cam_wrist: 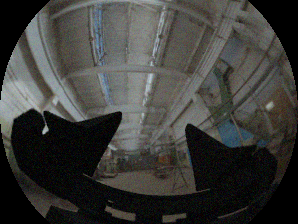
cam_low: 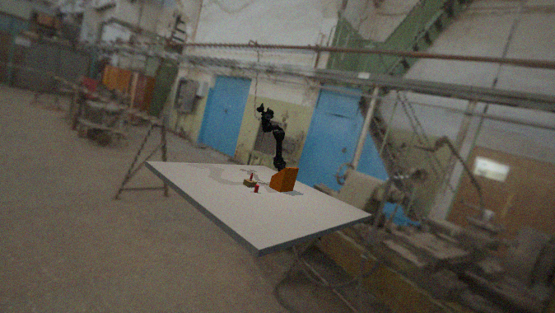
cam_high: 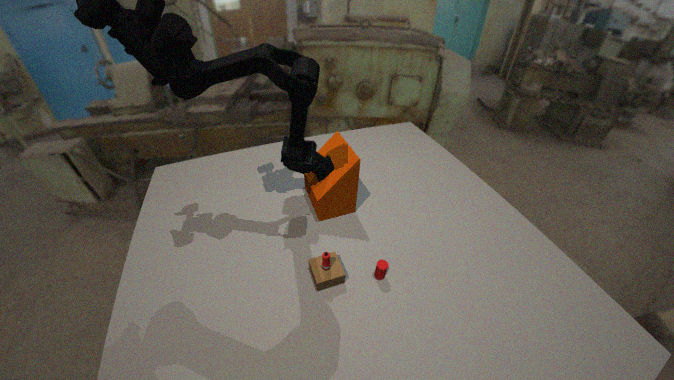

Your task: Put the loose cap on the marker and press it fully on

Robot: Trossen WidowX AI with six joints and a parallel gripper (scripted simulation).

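My gripper tip is 62 cm above the red cap, 52 cm to the right of it and 33 cm short of it. From my gripper tip the other things lie so: brown holder block (62 cm below, 38 cm to the left, 29 cm ahead).
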